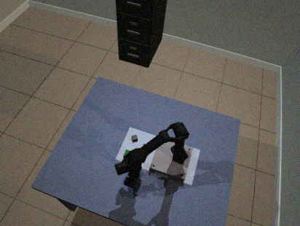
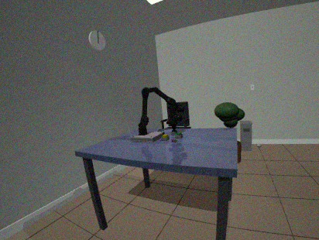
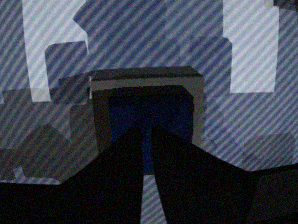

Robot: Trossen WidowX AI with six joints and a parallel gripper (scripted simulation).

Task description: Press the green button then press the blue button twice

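My gripper tip is now 10 mm above the blue button. The rest, counted from my gripper tip: yellow button 10 mm ahead, 190 mm to the right; then dark block 110 mm ahead, 230 mm to the right, 30 mm below; then green button 90 mm ahead, 110 mm to the right.
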